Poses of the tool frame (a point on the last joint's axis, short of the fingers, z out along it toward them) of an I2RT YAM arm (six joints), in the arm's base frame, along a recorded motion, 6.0 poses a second.
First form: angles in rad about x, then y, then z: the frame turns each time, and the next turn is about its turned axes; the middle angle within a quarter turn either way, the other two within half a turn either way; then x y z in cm.
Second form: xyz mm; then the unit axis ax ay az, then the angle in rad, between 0 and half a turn. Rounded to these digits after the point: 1 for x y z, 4 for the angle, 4 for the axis.
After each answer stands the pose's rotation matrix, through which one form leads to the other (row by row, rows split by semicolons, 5 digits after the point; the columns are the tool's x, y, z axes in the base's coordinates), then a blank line. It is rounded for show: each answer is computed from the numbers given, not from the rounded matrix.
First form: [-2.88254, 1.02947, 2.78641, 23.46, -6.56, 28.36]
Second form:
[234.6, -65.6, 283.6, -0.1038, 0.9942, 0.0282, 2.0936]
-0.48311 -0.17919 0.85703; -0.13032 0.98265 0.13199; -0.86581 -0.04792 -0.49808

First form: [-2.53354, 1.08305, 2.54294, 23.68, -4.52, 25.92]
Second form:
[236.8, -45.2, 259.2, -0.1118, 0.9865, 0.1194, 1.9874]
-0.38714 -0.26409 0.88339; -0.04563 0.96242 0.26772; -0.92089 0.06333 -0.38464

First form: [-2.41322, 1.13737, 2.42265, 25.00, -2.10, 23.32]
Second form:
[250.0, -21.0, 233.2, -0.1192, 0.9847, 0.1272, 1.9124]
-0.31604 -0.27660 0.90753; -0.03689 0.95942 0.27956; -0.94803 0.05488 -0.31342

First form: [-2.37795, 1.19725, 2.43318, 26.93, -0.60, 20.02]
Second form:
[269.3, -6.0, 200.2, -0.0860, 0.9873, 0.1338, 1.8615]
-0.27712 -0.23743 0.93104; 0.01899 0.96745 0.25236; -0.96065 0.08761 -0.26359

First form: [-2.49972, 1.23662, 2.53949, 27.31, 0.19, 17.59]
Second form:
[273.1, 1.9, 175.9, -0.0684, 0.9923, 0.1031, 1.8507]
-0.27031 -0.18577 0.94468; 0.01246 0.98045 0.19637; -0.96269 0.06486 -0.26271

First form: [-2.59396, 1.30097, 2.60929, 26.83, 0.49, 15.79]
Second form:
[268.3, 4.9, 157.9, -0.0554, 0.9961, 0.0691, 1.8064]
-0.22968 -0.13529 0.96382; -0.00090 0.99032 0.13879; -0.97327 0.03101 -0.22758

